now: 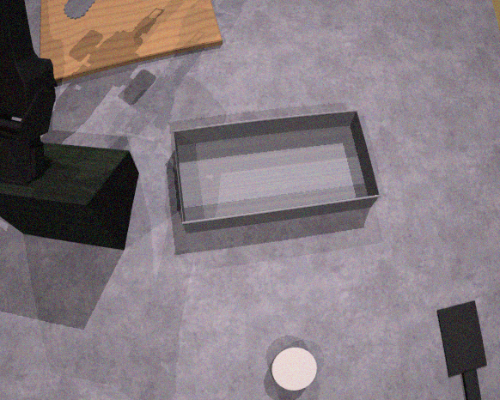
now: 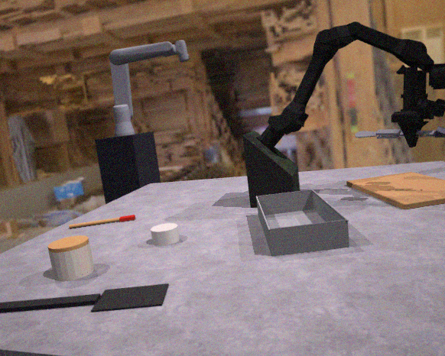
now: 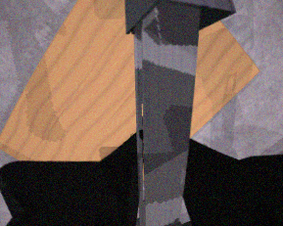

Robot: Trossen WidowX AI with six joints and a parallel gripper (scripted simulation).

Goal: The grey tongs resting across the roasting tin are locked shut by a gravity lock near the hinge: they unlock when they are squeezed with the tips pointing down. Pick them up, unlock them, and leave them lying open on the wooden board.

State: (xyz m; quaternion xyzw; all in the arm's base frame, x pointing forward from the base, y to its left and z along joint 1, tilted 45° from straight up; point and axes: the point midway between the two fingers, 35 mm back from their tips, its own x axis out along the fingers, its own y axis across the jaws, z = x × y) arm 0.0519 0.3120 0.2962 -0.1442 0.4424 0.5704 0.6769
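The wooden board is 13 cm below my gripper tip, 5 cm behind it and 1 cm to the right of it. Also, from my gripper tip: roasting tin 30 cm to the right, 29 cm ahead, 11 cm below; then white disc 61 cm to the right, 36 cm ahead, 12 cm below; then black flat spatula 67 cm ahead, 61 cm to the right, 13 cm below.
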